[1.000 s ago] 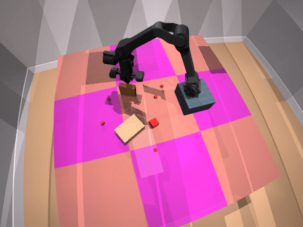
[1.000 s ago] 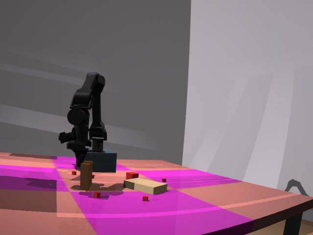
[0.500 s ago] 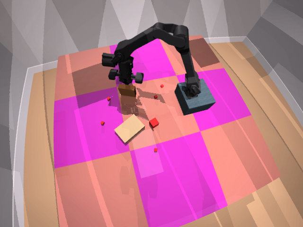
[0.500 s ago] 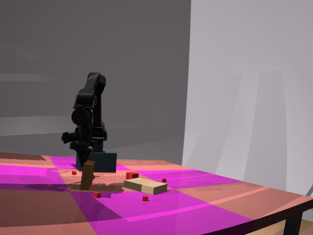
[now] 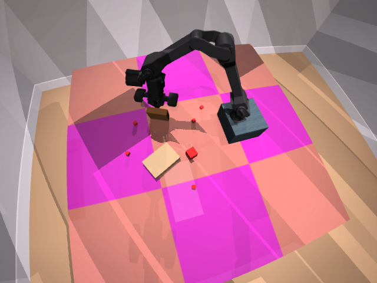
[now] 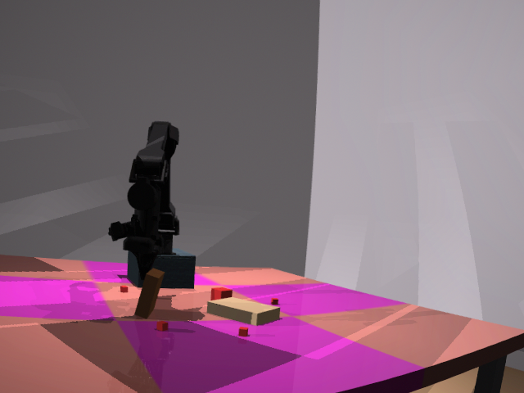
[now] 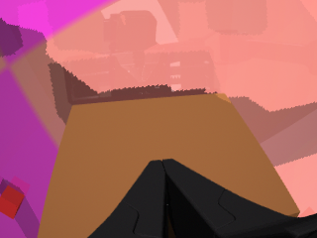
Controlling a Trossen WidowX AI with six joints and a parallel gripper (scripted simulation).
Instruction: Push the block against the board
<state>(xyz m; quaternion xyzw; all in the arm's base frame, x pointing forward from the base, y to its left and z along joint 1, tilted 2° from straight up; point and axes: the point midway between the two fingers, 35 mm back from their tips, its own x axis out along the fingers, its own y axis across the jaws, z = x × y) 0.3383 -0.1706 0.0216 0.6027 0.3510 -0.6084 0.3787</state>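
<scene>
Now: the square brown block 30 mm below my gripper tip, 20 mm to the left of it and 10 mm ahead of it. The rest, counted from my gripper tip: tan board (230 mm to the left, 60 mm below, 60 mm ahead); then red cube (250 mm to the left, 80 mm behind, 60 mm below).
</scene>
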